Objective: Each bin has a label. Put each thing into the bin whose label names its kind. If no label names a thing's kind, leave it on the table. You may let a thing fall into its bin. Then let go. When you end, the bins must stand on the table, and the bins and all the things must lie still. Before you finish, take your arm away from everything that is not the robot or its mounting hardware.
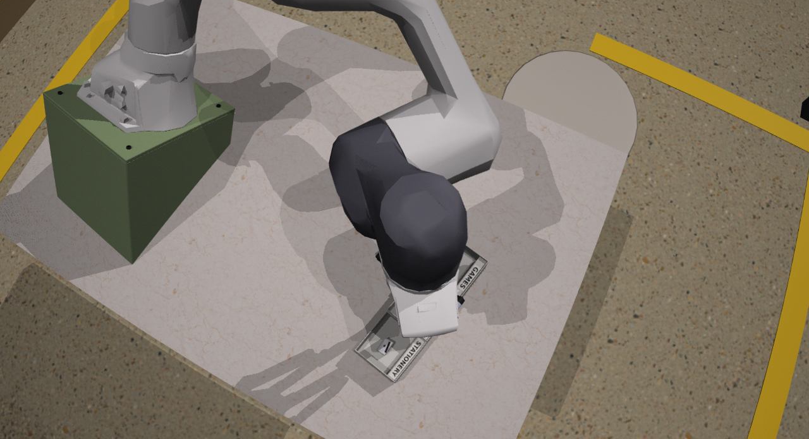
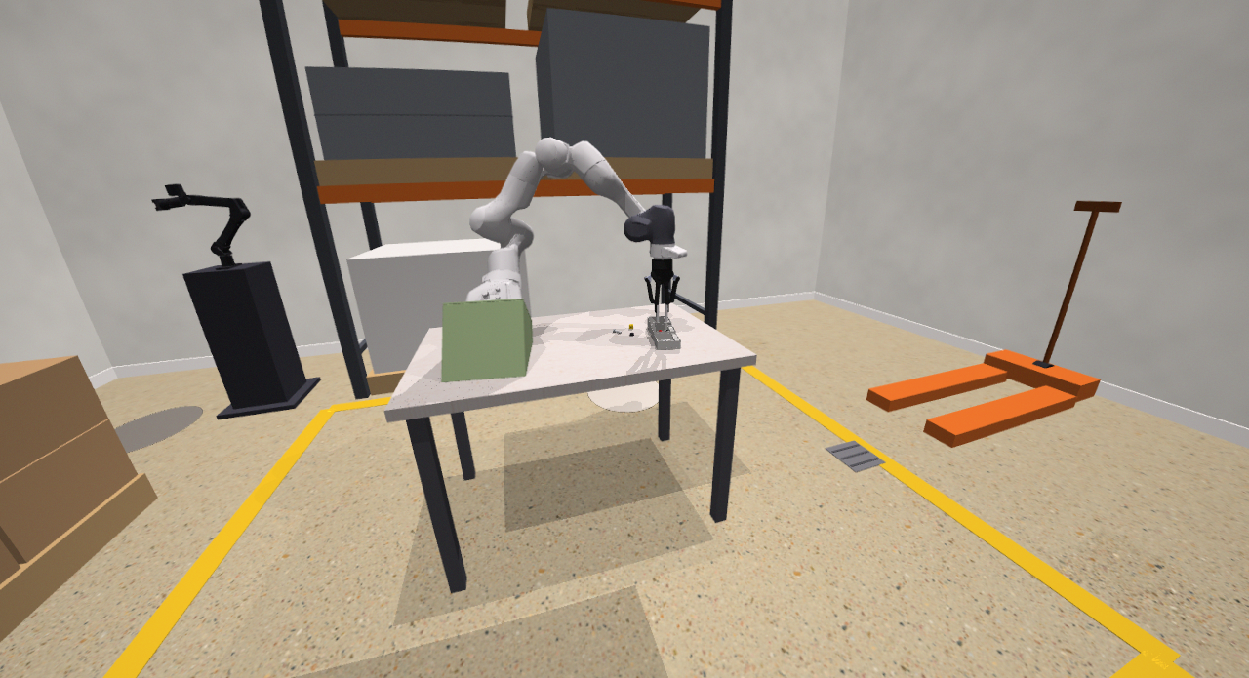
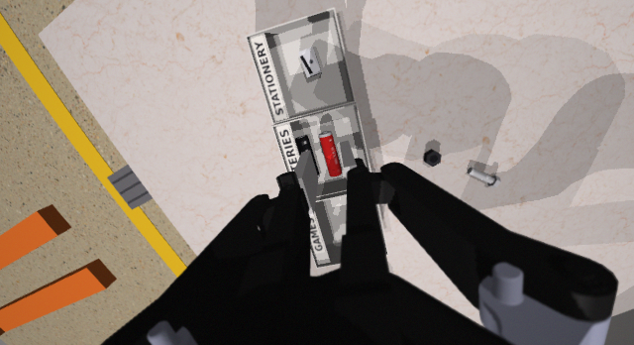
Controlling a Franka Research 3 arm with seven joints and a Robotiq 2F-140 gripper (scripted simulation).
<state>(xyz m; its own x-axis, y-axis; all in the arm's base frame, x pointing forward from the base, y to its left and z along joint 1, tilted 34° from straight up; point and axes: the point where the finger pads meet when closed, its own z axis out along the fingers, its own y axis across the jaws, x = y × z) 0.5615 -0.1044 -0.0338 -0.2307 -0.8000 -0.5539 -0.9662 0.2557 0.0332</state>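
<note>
Now: the yellow die 15 cm to the left of my hand, 9 cm below it and 7 cm behind it. Round my hand: black nut: 10 cm below, 10 cm behind, 7 cm to the left; red battery: 9 cm below, 1 cm to the left; black battery: 9 cm below, 3 cm ahead.
</note>
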